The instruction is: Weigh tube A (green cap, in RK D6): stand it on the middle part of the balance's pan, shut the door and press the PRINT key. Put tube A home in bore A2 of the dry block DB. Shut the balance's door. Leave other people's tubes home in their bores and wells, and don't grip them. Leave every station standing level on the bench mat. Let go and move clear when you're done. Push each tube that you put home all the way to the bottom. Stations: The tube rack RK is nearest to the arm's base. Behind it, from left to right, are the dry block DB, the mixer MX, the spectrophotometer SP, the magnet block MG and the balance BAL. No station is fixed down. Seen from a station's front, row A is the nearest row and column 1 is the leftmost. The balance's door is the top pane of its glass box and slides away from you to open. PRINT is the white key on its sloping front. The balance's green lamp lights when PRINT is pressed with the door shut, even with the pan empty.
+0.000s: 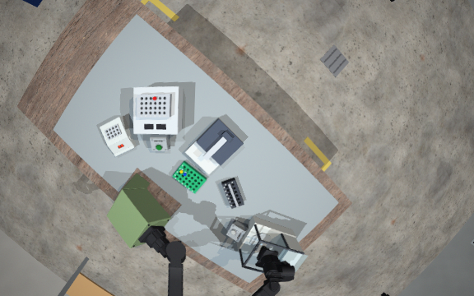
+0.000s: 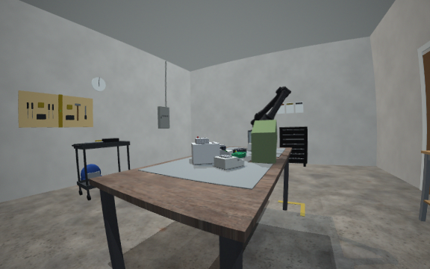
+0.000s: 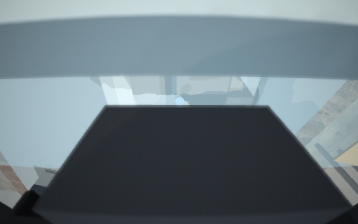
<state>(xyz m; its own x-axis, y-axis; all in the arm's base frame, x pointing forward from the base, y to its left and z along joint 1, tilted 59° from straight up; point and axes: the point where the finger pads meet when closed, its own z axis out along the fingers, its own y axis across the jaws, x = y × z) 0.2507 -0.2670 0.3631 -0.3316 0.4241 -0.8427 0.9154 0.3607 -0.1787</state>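
Right now the green-capped tube is 2 cm below my hand. Round my hand: sliding door: 3 cm ahead, 8 cm to the right, 8 cm above; white print key: 5 cm behind, 14 cm to the left, 6 cm below; balance pan: 5 cm below.
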